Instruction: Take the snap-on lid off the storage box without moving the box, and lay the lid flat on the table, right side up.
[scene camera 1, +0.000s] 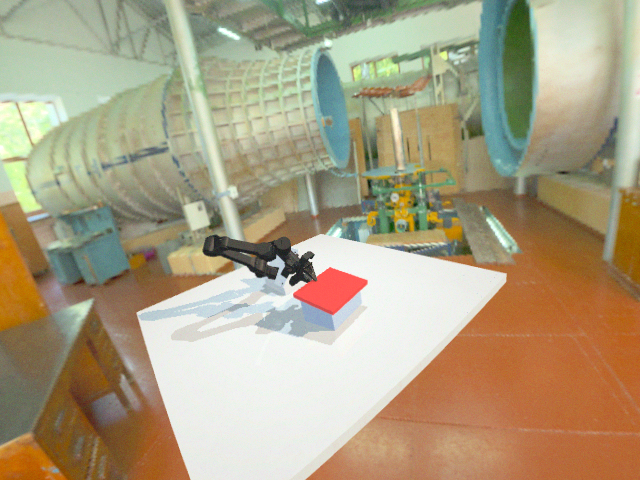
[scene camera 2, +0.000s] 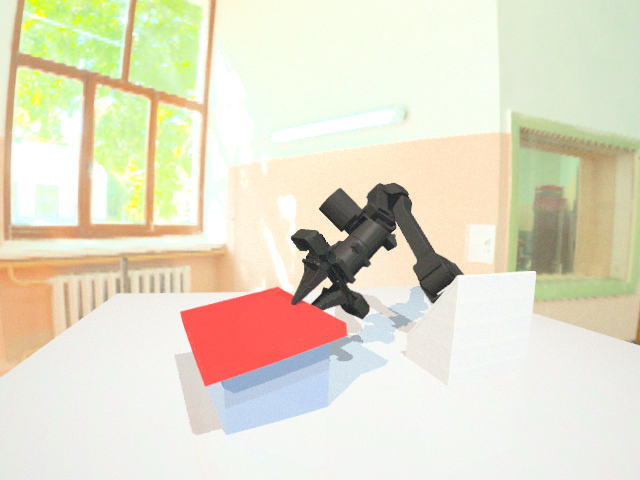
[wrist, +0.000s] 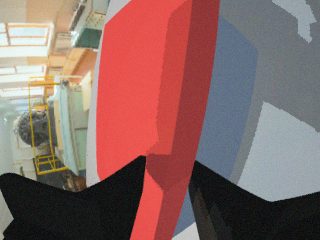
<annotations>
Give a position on a storage box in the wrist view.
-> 234, 68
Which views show the storage box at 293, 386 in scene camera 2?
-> Scene camera 1, scene camera 2 and the wrist view: all of them.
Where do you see a storage box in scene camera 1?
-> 313, 315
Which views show the red lid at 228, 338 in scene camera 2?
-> Scene camera 1, scene camera 2 and the wrist view: all of them.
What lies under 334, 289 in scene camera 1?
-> A red lid.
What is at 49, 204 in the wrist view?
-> The gripper.
</annotations>
